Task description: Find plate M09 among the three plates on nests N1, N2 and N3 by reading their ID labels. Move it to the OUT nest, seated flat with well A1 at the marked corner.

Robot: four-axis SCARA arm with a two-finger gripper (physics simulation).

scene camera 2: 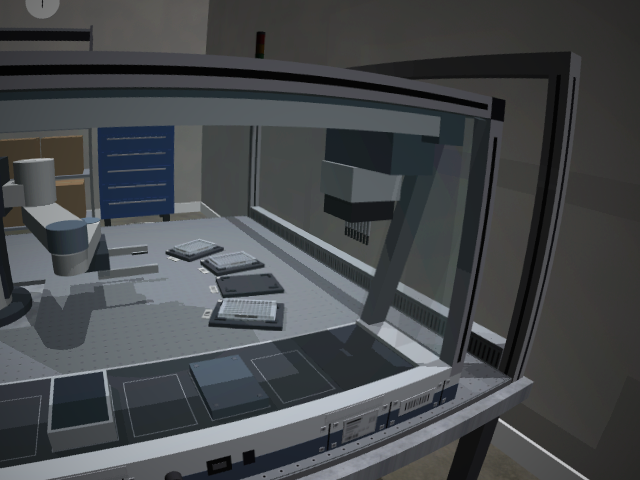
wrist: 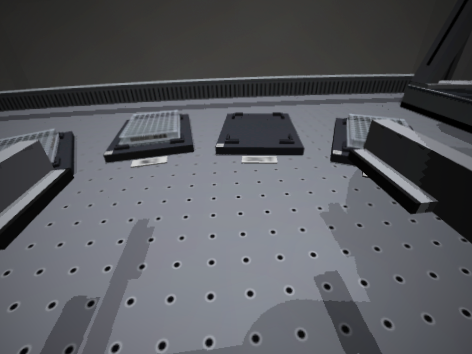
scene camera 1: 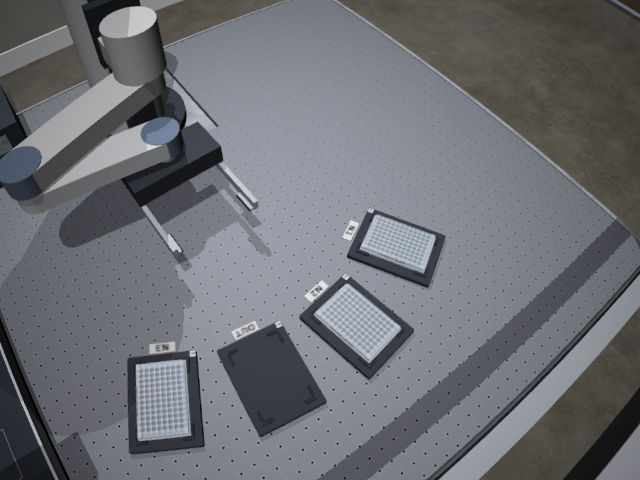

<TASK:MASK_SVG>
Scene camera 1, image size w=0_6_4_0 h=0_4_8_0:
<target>my gripper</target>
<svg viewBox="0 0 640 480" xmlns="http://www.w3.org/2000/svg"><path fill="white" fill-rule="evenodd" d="M199 122L181 130L184 146L177 156L121 178L142 212L175 258L184 252L172 234L167 235L146 206L147 203L216 166L239 192L236 197L249 211L259 208L258 200L222 162L221 146Z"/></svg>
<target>plate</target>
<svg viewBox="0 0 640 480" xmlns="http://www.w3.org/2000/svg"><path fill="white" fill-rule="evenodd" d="M346 283L315 312L314 316L354 352L370 363L399 333L401 326L350 284Z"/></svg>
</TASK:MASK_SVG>
